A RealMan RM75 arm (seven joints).
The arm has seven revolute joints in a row. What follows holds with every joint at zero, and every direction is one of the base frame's. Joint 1 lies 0.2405 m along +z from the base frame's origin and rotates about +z. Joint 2 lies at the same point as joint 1 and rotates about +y. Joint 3 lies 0.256 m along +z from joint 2 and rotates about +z. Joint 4 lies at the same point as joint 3 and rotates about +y. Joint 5 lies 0.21 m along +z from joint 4 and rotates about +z. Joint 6 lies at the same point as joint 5 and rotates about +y. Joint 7 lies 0.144 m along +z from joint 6 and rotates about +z. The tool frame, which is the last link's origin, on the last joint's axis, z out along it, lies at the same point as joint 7; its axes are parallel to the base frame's.
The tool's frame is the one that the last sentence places.
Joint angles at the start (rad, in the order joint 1, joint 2, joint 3, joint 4, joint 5, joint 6, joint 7):
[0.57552, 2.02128, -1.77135, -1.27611, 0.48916, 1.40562, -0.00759]
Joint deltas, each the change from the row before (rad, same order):
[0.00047, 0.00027, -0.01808, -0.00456, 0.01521, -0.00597, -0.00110]
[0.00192, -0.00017, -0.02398, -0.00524, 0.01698, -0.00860, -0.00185]
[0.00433, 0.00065, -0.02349, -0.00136, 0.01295, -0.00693, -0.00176]
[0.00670, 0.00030, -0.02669, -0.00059, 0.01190, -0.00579, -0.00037]
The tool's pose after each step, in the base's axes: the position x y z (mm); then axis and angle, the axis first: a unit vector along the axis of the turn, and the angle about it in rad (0 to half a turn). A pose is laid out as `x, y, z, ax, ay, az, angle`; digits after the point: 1 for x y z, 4 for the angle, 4 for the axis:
201.8, 333.5, -49.3, -0.8530, 0.4620, -0.2426, 2.6792
197.7, 330.9, -54.3, -0.8588, 0.4523, -0.2405, 2.6950
194.2, 328.3, -59.3, -0.8638, 0.4425, -0.2409, 2.7094
190.5, 325.6, -64.5, -0.8688, 0.4314, -0.2431, 2.7237

